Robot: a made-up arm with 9 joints. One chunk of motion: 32 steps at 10 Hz.
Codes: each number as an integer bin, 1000 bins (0 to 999) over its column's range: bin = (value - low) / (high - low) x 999, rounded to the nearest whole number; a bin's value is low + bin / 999 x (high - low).
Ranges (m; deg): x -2.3..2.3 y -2.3..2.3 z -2.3..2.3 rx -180..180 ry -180..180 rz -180..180
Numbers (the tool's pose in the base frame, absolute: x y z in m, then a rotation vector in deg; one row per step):
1: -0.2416 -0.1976 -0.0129 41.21 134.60 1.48
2: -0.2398 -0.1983 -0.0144 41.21 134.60 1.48
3: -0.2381 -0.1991 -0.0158 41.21 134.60 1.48
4: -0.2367 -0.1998 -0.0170 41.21 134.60 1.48
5: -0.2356 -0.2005 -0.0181 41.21 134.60 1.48
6: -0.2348 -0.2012 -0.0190 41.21 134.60 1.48
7: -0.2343 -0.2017 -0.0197 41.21 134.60 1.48
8: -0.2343 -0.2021 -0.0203 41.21 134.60 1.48
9: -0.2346 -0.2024 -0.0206 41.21 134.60 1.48
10: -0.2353 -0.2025 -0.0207 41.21 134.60 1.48
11: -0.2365 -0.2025 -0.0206 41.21 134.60 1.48
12: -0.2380 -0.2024 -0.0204 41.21 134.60 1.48
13: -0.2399 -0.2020 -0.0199 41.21 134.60 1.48
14: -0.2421 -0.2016 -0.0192 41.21 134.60 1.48
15: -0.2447 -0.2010 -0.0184 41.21 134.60 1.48
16: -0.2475 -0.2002 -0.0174 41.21 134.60 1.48
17: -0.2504 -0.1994 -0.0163 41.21 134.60 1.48
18: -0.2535 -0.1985 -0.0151 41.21 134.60 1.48
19: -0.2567 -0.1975 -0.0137 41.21 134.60 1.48
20: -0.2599 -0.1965 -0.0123 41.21 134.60 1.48
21: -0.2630 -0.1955 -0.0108 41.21 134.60 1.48
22: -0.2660 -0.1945 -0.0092 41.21 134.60 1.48
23: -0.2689 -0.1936 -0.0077 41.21 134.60 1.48
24: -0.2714 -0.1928 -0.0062 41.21 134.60 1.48
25: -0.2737 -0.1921 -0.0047 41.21 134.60 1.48
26: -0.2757 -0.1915 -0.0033 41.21 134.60 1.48
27: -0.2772 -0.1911 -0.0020 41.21 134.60 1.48
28: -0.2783 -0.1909 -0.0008 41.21 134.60 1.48
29: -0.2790 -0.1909 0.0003 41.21 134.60 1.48
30: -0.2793 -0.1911 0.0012 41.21 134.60 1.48
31: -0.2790 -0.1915 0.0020 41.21 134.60 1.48
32: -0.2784 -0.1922 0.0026 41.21 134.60 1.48
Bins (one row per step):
1: 447 457 497 614 873 504
2: 447 456 496 614 873 504
3: 448 456 496 614 873 504
4: 448 456 496 614 873 504
5: 448 456 496 614 873 504
6: 449 456 495 614 873 504
7: 449 456 495 614 873 504
8: 449 456 495 614 873 504
9: 449 456 495 614 873 504
10: 448 456 495 614 873 504
11: 448 456 495 614 873 504
12: 448 456 495 614 873 504
13: 447 456 495 614 873 504
14: 447 456 495 614 873 504
15: 446 456 496 614 873 504
16: 446 456 496 614 873 504
17: 445 456 496 614 873 504
18: 444 456 496 614 873 504
19: 444 457 497 614 873 504
20: 443 457 497 614 873 504
21: 442 457 497 614 873 504
22: 442 457 498 614 873 504
23: 441 457 498 614 873 504
24: 441 458 498 614 873 504
25: 440 458 498 614 873 504
26: 440 458 499 614 873 504
27: 439 458 499 614 873 504
28: 439 458 499 614 873 504
29: 439 458 500 614 873 504
30: 439 458 500 614 873 504
31: 439 458 500 614 873 504
32: 439 458 500 614 873 504

